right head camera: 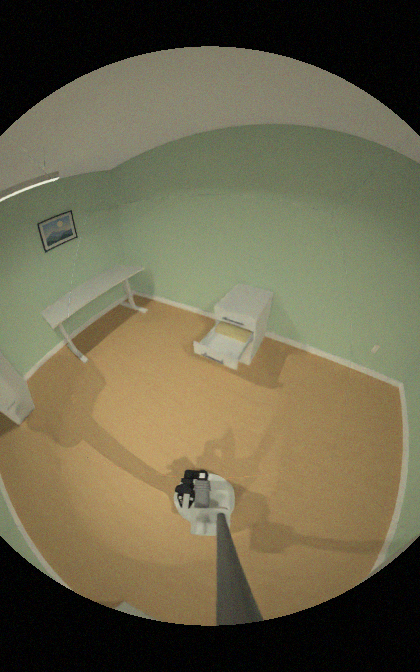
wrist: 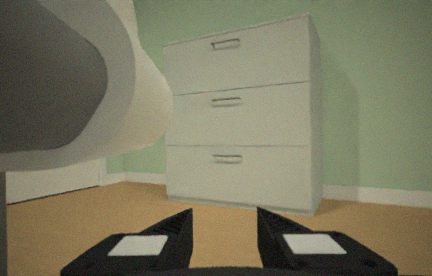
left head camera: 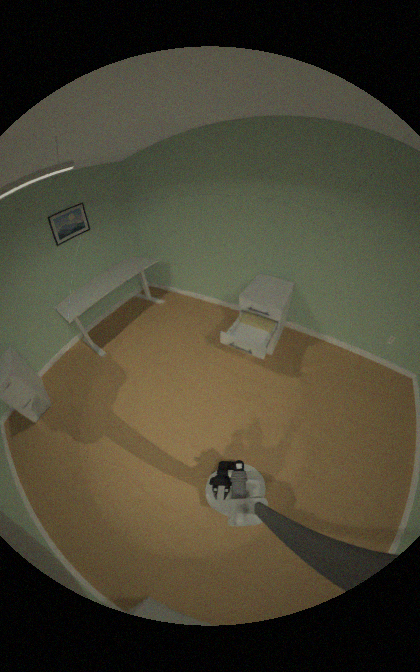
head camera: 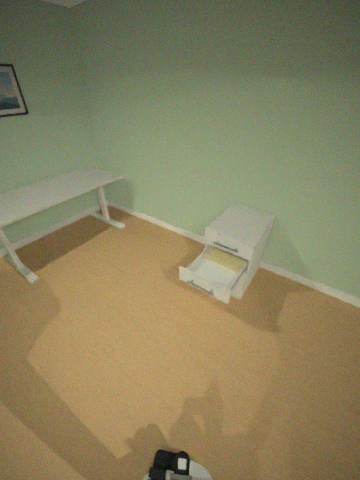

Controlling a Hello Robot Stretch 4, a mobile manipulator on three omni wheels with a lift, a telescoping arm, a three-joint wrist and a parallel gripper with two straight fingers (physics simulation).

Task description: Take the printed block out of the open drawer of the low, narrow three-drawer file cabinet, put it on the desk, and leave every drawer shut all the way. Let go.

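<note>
The low, narrow white file cabinet [head camera: 240, 223] [left head camera: 267, 290] [right head camera: 244, 301] stands against the green wall. Its top drawer is shut. The drawer [head camera: 220, 293] [left head camera: 257, 352] [right head camera: 230, 360] below it is pulled well out. A flat yellow piece [head camera: 226, 260] [left head camera: 258, 321] [right head camera: 234, 332] lies across the back of the drawer; I cannot tell what it is. I cannot make out the printed block. The white desk [head camera: 60, 192] [left head camera: 107, 285] [right head camera: 90, 295] stands to the left. My gripper [wrist: 224, 227] is open and empty, over my base and far from the cabinet.
A wide three-drawer cabinet [wrist: 240, 117], all shut, stands by a wall in the wrist view. Another narrow cabinet [left head camera: 21, 387] [right head camera: 12, 395] stands at the far left. The desk's feet [head camera: 22, 270] reach out over the floor. A framed picture [left head camera: 69, 224] [right head camera: 57, 231] hangs above the desk.
</note>
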